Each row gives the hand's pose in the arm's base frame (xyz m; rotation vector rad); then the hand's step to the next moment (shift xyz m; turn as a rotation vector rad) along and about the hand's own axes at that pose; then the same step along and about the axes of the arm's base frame.
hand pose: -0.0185 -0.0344 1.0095 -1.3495 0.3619 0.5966
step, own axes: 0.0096 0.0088 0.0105 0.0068 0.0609 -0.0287
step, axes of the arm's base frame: 0.0015 0.0130 -0.0104 -0.0280 -0.0203 -0.0582
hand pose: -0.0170 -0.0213 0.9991 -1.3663 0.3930 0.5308
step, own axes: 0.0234 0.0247 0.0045 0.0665 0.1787 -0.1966
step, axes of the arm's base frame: 0.0049 0.0103 -0.0324 -0.0395 -0.1642 -0.2156
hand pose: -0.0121 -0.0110 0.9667 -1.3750 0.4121 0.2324
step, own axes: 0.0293 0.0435 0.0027 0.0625 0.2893 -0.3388
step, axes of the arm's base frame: 0.0098 0.0085 -0.0509 -0.1079 -0.2824 -0.3331
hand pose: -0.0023 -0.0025 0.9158 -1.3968 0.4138 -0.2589
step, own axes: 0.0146 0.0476 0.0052 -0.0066 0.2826 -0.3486
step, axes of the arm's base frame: 0.0123 0.0063 -0.0481 -0.1739 -0.2637 -0.3188
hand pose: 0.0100 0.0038 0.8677 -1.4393 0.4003 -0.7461
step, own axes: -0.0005 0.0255 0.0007 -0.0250 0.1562 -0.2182
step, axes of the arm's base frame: 0.0057 -0.0001 -0.0249 -0.1283 -0.1503 -0.1833
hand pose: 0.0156 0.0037 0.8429 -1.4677 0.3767 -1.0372
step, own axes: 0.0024 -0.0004 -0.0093 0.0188 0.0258 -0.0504
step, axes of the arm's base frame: -0.0060 -0.0075 0.0000 -0.0197 -0.0510 -0.0238
